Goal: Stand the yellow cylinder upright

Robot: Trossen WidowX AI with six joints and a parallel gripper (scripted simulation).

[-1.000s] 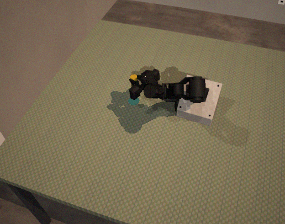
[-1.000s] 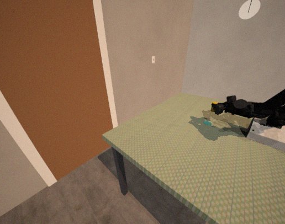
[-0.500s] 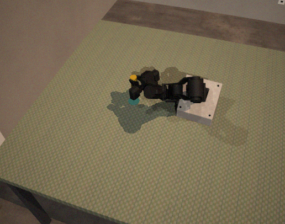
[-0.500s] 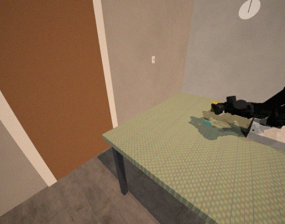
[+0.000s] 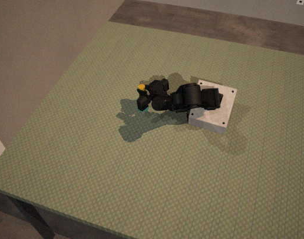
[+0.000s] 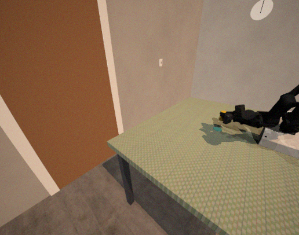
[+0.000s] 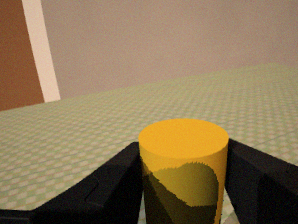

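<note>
Now: hand 14 cm above the cyan circle, 3 cm short of it and 1 cm to the left of it. The rest, counted from my hand: yellow tall cylinder (2 cm below, 2 cm ahead, 1 cm to the right).
</note>
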